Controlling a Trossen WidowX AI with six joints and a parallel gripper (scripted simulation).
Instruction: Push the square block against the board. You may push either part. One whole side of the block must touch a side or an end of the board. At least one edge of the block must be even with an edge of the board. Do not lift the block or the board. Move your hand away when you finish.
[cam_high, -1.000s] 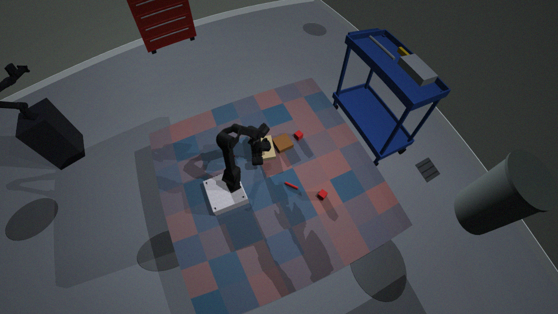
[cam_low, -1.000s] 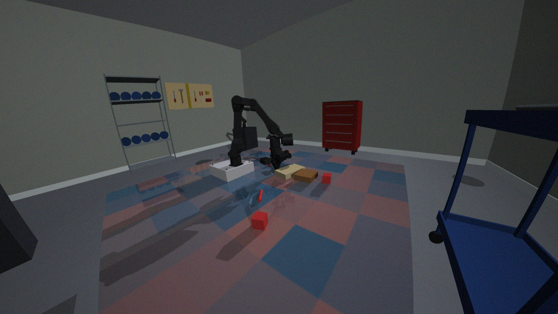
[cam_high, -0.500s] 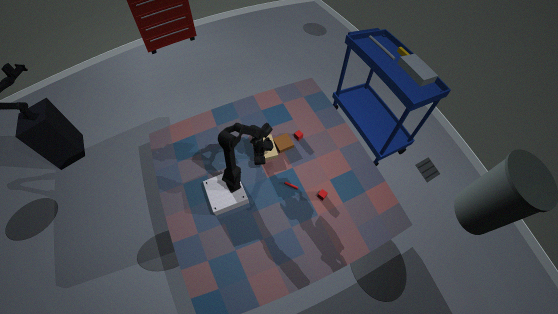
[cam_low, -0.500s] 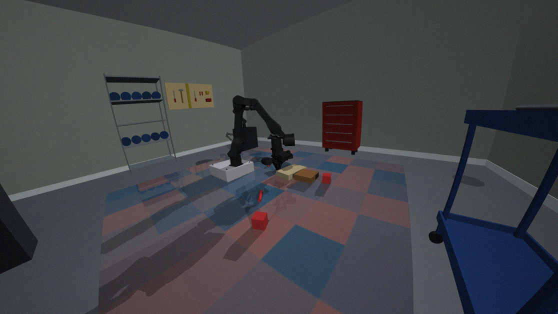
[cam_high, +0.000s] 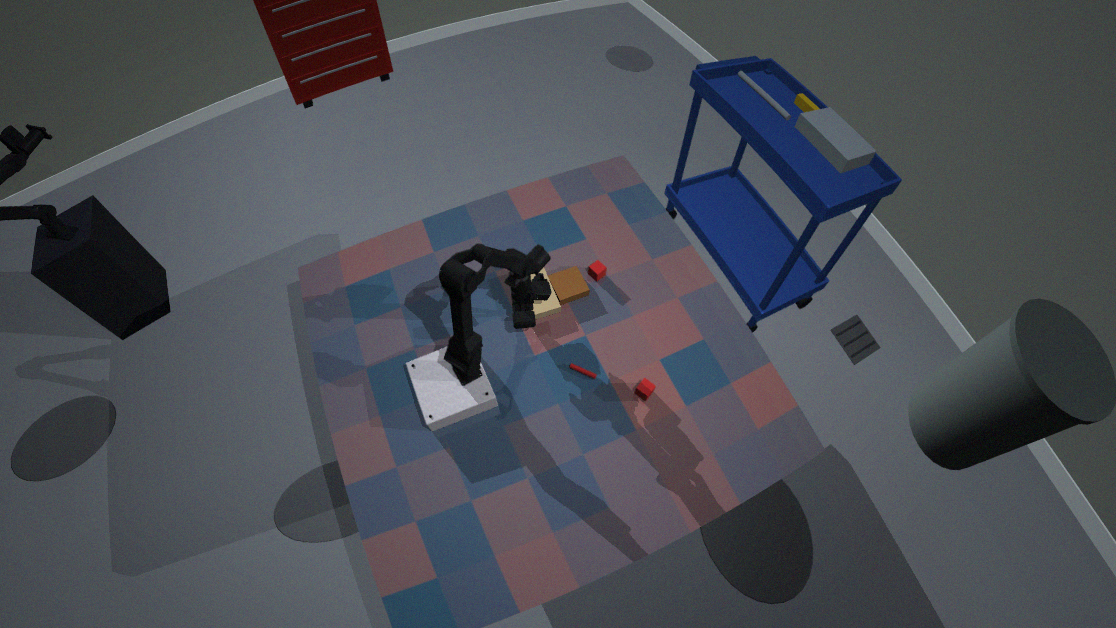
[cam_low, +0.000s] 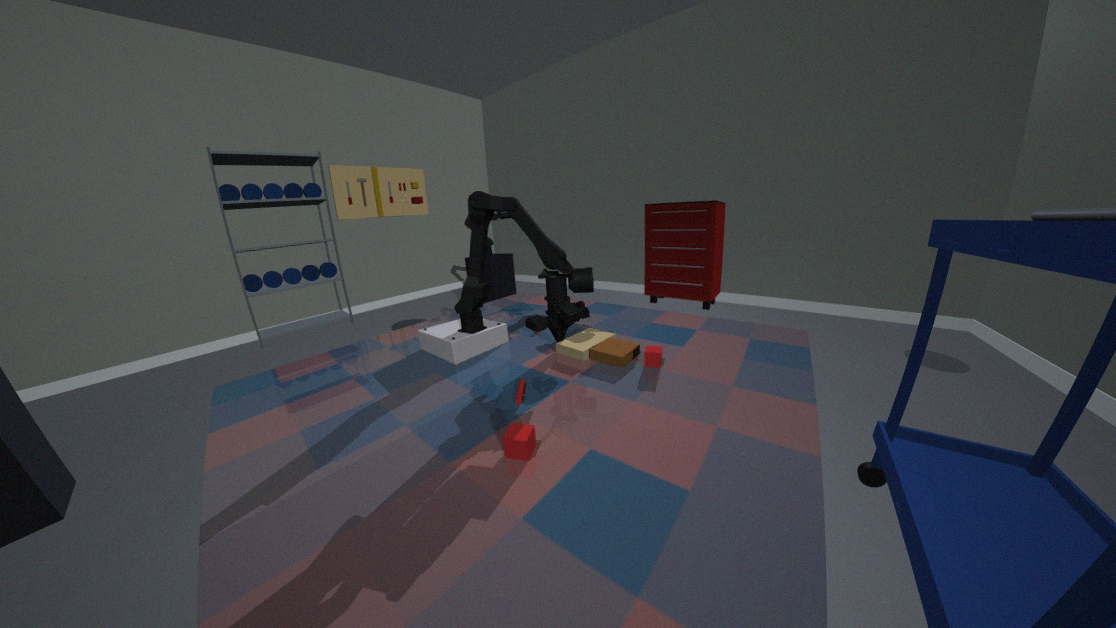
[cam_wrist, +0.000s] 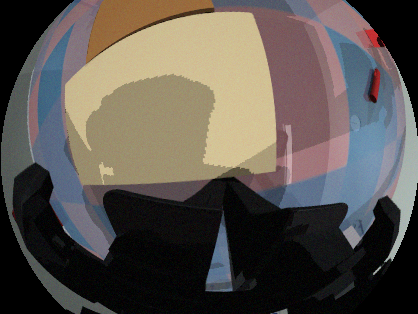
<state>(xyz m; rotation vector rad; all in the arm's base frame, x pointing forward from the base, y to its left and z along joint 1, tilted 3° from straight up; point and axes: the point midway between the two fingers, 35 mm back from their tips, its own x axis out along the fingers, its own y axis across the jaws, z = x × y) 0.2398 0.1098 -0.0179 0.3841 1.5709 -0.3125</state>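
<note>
The board lies 70 mm ahead of my gripper tip and 30 mm to the left of it. Round my gripper tip: red stick (250 mm to the right, 50 mm ahead); then square block (170 mm ahead, 10 mm to the left); then tiny red piece (150 mm behind, 100 mm to the left).
</note>
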